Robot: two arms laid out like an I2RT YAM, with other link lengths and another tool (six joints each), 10 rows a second.
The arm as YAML. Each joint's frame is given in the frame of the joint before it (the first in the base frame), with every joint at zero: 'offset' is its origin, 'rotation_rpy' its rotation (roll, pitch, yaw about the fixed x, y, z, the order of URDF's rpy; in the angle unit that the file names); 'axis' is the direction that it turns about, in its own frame. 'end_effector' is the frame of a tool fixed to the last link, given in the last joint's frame.
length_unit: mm
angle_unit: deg
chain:
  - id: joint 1
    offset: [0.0, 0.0, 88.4]
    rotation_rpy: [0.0, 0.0, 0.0]
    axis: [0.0, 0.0, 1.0]
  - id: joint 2
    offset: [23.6, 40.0, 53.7]
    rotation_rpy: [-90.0, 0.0, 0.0]
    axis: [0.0, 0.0, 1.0]
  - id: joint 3
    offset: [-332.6, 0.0, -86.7]
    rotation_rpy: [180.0, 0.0, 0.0]
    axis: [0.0, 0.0, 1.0]
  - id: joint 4
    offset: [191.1, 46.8, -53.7]
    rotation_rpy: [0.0, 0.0, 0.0]
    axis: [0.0, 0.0, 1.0]
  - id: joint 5
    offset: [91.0, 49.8, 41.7]
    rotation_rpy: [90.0, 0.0, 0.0]
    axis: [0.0, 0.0, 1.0]
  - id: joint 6
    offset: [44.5, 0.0, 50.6]
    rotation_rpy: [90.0, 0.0, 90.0]
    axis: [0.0, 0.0, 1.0]
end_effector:
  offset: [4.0, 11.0, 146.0]
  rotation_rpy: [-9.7, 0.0, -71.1]
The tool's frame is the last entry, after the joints.
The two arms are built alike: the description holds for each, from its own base.
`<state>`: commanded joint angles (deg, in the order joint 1, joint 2, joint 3, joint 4, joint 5, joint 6); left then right.
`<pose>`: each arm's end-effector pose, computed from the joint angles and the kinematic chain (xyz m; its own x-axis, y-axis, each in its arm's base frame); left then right.
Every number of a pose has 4 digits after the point.
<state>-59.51 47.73 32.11 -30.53 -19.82 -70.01 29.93 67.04 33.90 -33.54 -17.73 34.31</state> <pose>0.1106 -0.1506 0.1836 0.7679 0.1389 0.6253 -0.2521 -0.8318 0.4945 0.1394 0.1103 0.1289 0.9409 -0.3385 0.0131 -0.3155 -0.8896 -0.3302</pose>
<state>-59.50 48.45 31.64 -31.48 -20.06 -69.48 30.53 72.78 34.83 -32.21 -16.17 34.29</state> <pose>0.1088 -0.1460 0.1754 0.7764 0.1118 0.6203 -0.2488 -0.8499 0.4645 0.1494 0.1126 0.1181 0.9413 -0.3376 -0.0064 -0.3267 -0.9057 -0.2703</pose>
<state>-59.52 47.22 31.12 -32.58 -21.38 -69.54 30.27 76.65 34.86 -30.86 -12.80 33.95</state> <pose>0.1086 -0.1375 0.1728 0.7677 0.1151 0.6304 -0.2405 -0.8601 0.4499 0.1600 0.1052 0.1061 0.9351 -0.3542 0.0115 -0.3446 -0.9165 -0.2033</pose>
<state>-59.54 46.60 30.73 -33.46 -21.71 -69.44 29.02 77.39 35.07 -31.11 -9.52 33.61</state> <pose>0.1069 -0.1326 0.1694 0.7683 0.1086 0.6308 -0.2380 -0.8664 0.4389 0.1677 0.0925 0.1023 0.9225 -0.3831 0.0478 -0.3717 -0.9147 -0.1589</pose>
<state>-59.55 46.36 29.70 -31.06 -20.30 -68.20 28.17 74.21 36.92 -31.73 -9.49 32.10</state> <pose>0.1057 -0.1395 0.1695 0.7678 0.0970 0.6333 -0.2677 -0.8495 0.4547 0.1783 0.0945 0.1192 0.9203 -0.3767 0.1057 -0.3487 -0.9123 -0.2146</pose>
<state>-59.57 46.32 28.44 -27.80 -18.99 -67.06 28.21 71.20 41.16 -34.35 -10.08 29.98</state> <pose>0.1058 -0.1480 0.1708 0.7634 0.0913 0.6395 -0.2979 -0.8286 0.4740 0.1886 0.1019 0.1456 0.9234 -0.3463 0.1654 -0.2944 -0.9157 -0.2737</pose>
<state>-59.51 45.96 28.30 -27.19 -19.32 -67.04 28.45 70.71 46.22 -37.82 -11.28 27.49</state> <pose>0.1074 -0.1484 0.1731 0.7558 0.1016 0.6469 -0.2991 -0.8252 0.4791 0.1959 0.1108 0.1679 0.9331 -0.3020 0.1951 -0.2355 -0.9234 -0.3031</pose>
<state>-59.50 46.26 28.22 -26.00 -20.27 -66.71 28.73 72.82 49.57 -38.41 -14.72 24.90</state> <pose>0.1117 -0.1496 0.1764 0.7422 0.1095 0.6612 -0.3017 -0.8264 0.4754 0.2025 0.1277 0.1795 0.9520 -0.2415 0.1878 -0.1678 -0.9255 -0.3395</pose>
